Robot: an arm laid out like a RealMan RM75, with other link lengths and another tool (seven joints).
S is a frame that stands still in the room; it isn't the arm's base.
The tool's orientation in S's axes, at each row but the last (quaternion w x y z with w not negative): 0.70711, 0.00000, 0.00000, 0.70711; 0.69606, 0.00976, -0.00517, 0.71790; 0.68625, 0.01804, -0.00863, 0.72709; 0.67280, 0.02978, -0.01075, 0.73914; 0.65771, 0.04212, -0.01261, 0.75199
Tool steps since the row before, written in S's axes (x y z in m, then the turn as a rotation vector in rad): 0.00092, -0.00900, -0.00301, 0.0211, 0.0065, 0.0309; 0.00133, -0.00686, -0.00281, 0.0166, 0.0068, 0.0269; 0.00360, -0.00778, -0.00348, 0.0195, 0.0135, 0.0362; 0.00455, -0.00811, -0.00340, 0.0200, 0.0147, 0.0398; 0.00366, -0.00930, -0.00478, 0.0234, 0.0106, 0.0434
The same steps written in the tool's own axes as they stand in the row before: -0.00900, -0.00092, -0.00301, 0.0065, -0.0211, 0.0309; -0.00696, -0.00113, -0.00266, 0.0069, -0.0166, 0.0269; -0.00810, -0.00319, -0.00314, 0.0137, -0.0198, 0.0359; -0.00868, -0.00384, -0.00280, 0.0151, -0.0203, 0.0395; -0.01005, -0.00255, -0.00390, 0.0109, -0.0230, 0.0435
